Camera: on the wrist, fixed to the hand. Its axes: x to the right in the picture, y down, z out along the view.
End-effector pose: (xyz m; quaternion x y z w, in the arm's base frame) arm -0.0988 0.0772 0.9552 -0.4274 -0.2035 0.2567 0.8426
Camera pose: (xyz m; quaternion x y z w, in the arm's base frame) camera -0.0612 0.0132 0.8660 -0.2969 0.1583 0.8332 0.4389
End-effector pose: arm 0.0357 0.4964 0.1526 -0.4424 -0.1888 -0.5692 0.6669
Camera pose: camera 0.0316 0.4188 0.0664 -0.3697 0.0672 0.1455 0.9152
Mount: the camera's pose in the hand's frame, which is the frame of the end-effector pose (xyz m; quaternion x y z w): -0.0203 0.0316 -0.1098 0.1476 -0.0572 0.7175 0.6784
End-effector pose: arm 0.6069 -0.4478 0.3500 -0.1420 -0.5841 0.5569 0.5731
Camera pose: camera 0.6890 -0.3998 0.2835 0.3990 0.2450 -0.8833 0.0232
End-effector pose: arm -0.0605 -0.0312 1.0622 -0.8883 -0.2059 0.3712 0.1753
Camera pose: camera 0.0143 -0.0857 1.1322 0.7032 -0.5424 -0.4588 0.0281
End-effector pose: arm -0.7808 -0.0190 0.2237 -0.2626 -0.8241 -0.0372 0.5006
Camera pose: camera -0.6702 -0.0355 0.2547 -0.6976 -0.4047 0.4706 0.3579
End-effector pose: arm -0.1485 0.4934 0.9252 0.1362 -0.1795 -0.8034 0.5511
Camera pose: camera -0.0691 0.4868 0.8408 -0.0010 -0.3696 -0.1309 0.9199
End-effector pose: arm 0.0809 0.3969 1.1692 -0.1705 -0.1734 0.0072 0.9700
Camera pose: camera 0.1005 0.3891 1.0551 -0.0965 -0.0497 0.7361 0.6681
